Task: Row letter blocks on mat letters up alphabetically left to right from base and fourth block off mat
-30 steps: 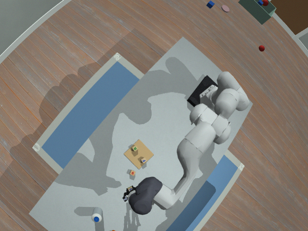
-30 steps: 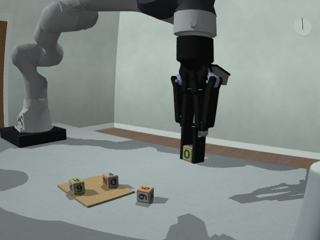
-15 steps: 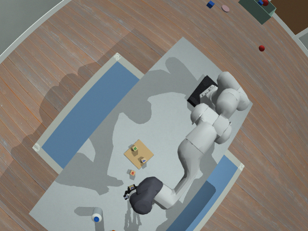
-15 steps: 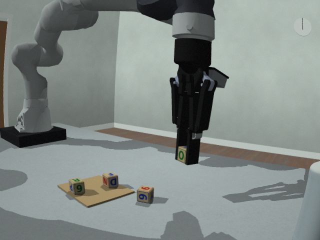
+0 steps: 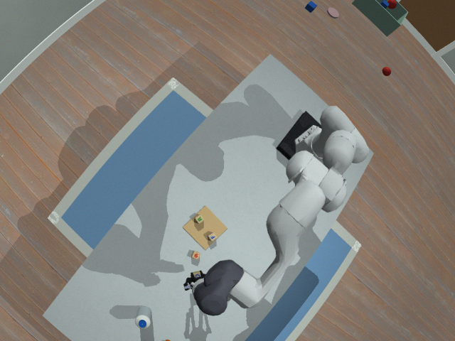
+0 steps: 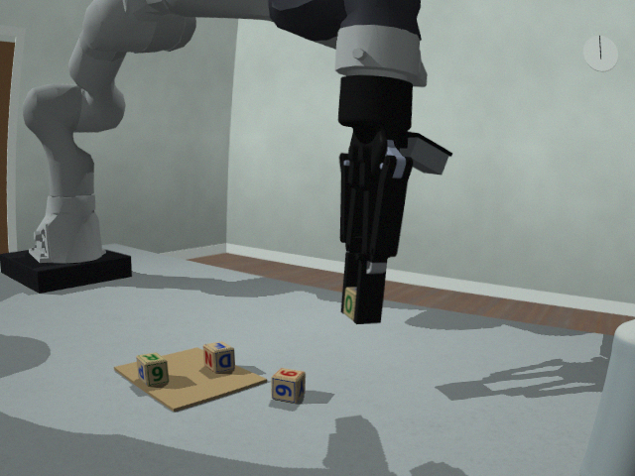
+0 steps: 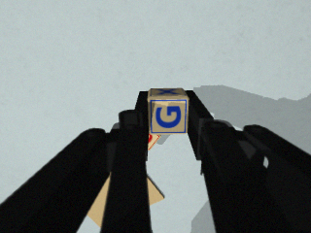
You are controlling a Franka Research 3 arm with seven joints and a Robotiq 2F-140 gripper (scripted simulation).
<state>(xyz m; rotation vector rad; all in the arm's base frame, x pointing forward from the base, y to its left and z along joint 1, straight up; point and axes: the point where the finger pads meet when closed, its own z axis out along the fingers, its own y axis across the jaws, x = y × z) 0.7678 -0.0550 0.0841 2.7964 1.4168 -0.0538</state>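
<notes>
Now: the tan mat 180 mm behind my hand, 90 mm to the right of it and 130 mm below it. From my hand the other things lie so: block (170 mm behind, 40 mm to the right, 110 mm below).
</notes>
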